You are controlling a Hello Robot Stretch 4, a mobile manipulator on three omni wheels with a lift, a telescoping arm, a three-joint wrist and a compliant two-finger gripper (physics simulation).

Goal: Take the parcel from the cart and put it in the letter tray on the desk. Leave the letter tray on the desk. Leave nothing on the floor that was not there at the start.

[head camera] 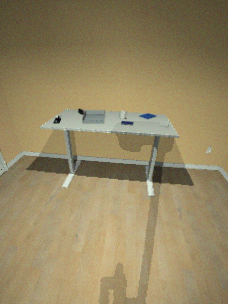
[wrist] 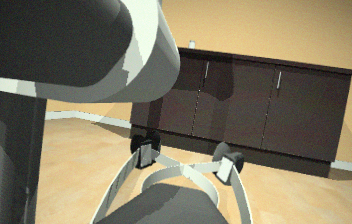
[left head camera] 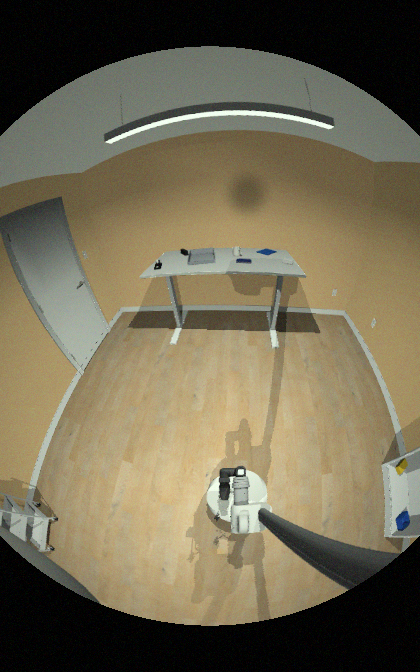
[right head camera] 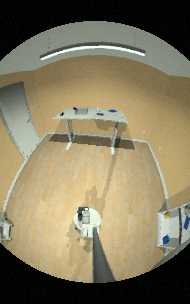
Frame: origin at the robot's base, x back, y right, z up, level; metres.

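Where they show: gripper, fingertip midpoint: (wrist: 187, 149) (right head camera: 79, 230).
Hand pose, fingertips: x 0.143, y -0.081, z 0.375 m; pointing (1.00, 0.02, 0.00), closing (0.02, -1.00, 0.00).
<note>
After its pixels a point has its place.
The grey letter tray (head camera: 94, 118) @(x -1.924, y -0.248, z 0.924 m) (left head camera: 201, 257) (right head camera: 81, 111) @(x -1.953, y -0.252, z 0.912 m) stands on the left half of the white desk (head camera: 70, 121) @(x -1.802, y -0.528, z 0.922 m) (left head camera: 225, 268), across the room from the robot. Part of the white cart (left head camera: 40, 527) (right head camera: 6, 229) shows at the lower left edge of both side head views. No parcel can be made out on it. My gripper (wrist: 187, 149) @(x 0.143, y -0.081, z 0.375 m) is open and empty in the wrist view, its two fingertips well apart above the floor, far from the desk and the cart.
On the desk are a white mug (left head camera: 236, 251), a dark blue item (left head camera: 244, 260), a flat blue item (left head camera: 266, 252) and small black items. A white shelf unit (left head camera: 386, 500) stands at right, a door (left head camera: 50, 280) at left. A dark cabinet (wrist: 235, 100) @(x 1.824, y -0.386, z 0.492 m) shows in the wrist view.
</note>
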